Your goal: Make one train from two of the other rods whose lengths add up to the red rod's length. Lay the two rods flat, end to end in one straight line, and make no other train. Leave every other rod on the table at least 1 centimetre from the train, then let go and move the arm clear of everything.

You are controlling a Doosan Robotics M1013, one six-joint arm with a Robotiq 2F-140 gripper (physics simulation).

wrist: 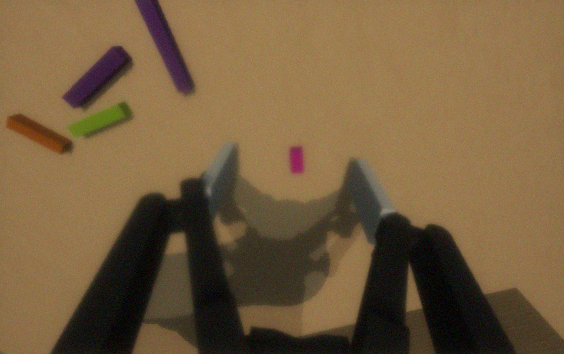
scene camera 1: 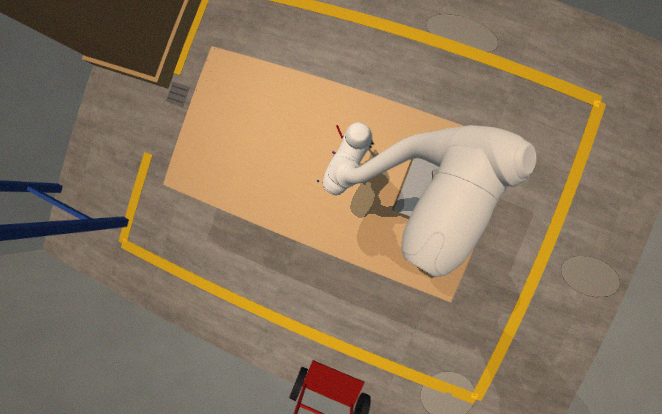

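My gripper is open above the table. A short magenta rod lies on the table between and below the fingertips, touching neither. Up and left in the wrist view, a long purple rod and a shorter-looking purple rod lie apart at different angles. A lime green rod lies near the shorter-looking one, and an orange rod lies close to the green rod's left end. The red rod shows beside the arm's wrist in the scene view. A small blue piece lies left of the arm. The arm hides the gripper there.
The arm reaches over the tan table from the right, near a grey base plate. A dark cabinet, a blue frame and a red cart stand off the table. Yellow tape marks the floor.
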